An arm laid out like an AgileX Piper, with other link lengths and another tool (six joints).
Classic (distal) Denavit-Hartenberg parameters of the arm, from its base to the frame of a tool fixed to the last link. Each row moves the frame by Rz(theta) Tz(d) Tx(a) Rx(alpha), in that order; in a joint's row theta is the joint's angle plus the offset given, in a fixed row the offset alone. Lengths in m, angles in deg.
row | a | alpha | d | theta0
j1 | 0 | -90 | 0.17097 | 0
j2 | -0.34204 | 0 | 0 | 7.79
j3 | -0.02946 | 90 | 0 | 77.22
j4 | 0 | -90 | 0.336 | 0
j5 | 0 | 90 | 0 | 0
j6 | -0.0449 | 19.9 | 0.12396 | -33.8
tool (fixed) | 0 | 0 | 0.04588 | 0
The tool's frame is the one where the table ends.
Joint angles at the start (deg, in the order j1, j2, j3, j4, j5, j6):
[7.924 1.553 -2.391 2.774 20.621 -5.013]
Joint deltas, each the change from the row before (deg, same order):
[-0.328 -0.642 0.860 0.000 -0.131 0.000]
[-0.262 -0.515 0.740 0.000 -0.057 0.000]
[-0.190 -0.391 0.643 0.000 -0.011 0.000]
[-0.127 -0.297 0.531 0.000 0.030 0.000]
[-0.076 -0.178 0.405 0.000 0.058 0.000]
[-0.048 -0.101 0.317 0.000 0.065 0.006]
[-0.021 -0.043 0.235 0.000 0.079 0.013]
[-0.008 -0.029 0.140 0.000 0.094 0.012]
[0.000 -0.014 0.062 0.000 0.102 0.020]
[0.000 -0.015 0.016 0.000 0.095 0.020]
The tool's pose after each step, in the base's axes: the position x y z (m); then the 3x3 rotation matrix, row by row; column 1 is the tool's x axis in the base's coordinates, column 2 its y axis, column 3 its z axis. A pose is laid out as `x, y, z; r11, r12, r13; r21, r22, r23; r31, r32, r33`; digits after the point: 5 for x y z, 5 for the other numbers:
0.16265, 0.03860, 0.28603; -0.11740, 0.07152, 0.99051; -0.61161, 0.78060, -0.12885; -0.78240, -0.62093, -0.04790
0.16262, 0.03782, 0.28118; -0.12250, 0.07332, 0.98976; -0.61135, 0.78003, -0.13345; -0.78182, -0.62143, -0.05073
0.16269, 0.03727, 0.27668; -0.12779, 0.07332, 0.98909; -0.61134, 0.77946, -0.13676; -0.78098, -0.62215, -0.05478
0.16277, 0.03691, 0.27277; -0.13270, 0.07218, 0.98852; -0.61150, 0.77894, -0.13896; -0.78003, -0.62293, -0.05923
0.16290, 0.03671, 0.26954; -0.13733, 0.07010, 0.98804; -0.61181, 0.77847, -0.14026; -0.77900, -0.62375, -0.06402
0.16305, 0.03660, 0.26684; -0.14162, 0.06768, 0.98760; -0.61208, 0.77811, -0.14110; -0.77801, -0.62447, -0.06877
0.16320, 0.03656, 0.26466; -0.14552, 0.06501, 0.98722; -0.61230, 0.77786, -0.14148; -0.77712, -0.62506, -0.07338
0.16328, 0.03655, 0.26322; -0.14837, 0.06287, 0.98693; -0.61247, 0.77771, -0.14162; -0.77645, -0.62547, -0.07688
0.16330, 0.03655, 0.26241; -0.15043, 0.06123, 0.98672; -0.61246, 0.77771, -0.14163; -0.77606, -0.62563, -0.07949
0.16328, 0.03654, 0.26203; -0.15177, 0.06018, 0.98658; -0.61235, 0.77779, -0.14164; -0.77588, -0.62564, -0.08119

